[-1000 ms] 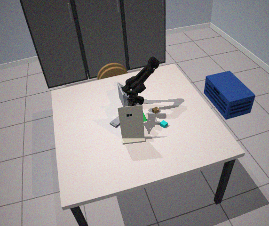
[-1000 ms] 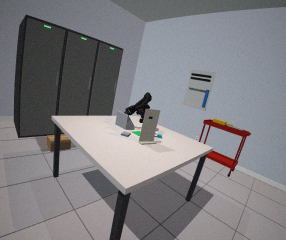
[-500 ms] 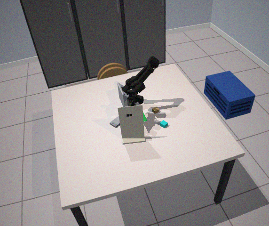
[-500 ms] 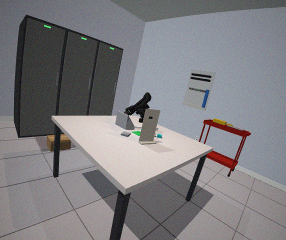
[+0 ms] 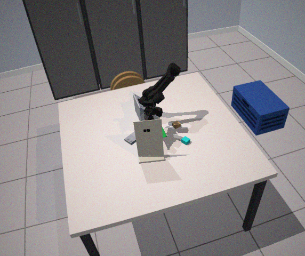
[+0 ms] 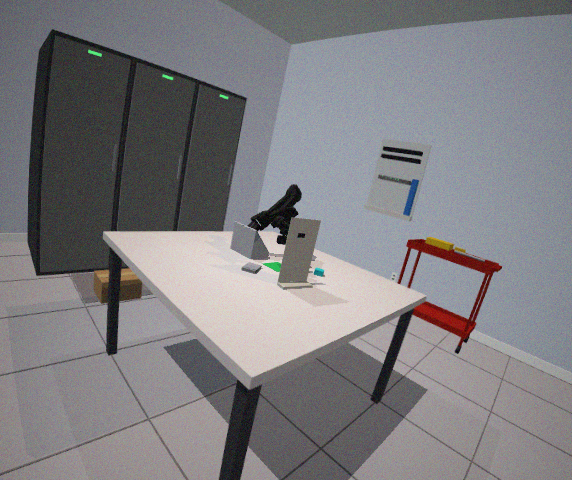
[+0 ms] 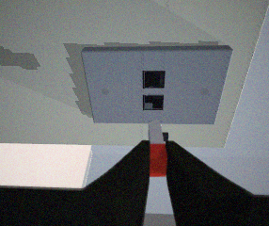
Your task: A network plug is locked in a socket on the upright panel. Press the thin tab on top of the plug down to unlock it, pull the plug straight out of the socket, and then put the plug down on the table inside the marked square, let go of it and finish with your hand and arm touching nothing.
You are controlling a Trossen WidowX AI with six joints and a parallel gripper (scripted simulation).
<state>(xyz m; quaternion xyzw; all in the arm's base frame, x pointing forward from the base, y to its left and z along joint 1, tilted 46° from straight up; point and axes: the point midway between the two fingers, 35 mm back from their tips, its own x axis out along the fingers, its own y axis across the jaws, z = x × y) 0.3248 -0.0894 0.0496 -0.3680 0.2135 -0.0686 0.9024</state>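
Right now my gripper tip is 12 cm past the green marked square, 9 cm to the right of it and 24 cm above it. From my gripper tip the other things lie so: grey network plug right at my gripper tip; grey panel 9 cm ahead, 2 cm to the right, 9 cm below; flat grey block 13 cm behind, 9 cm to the right, 23 cm below.
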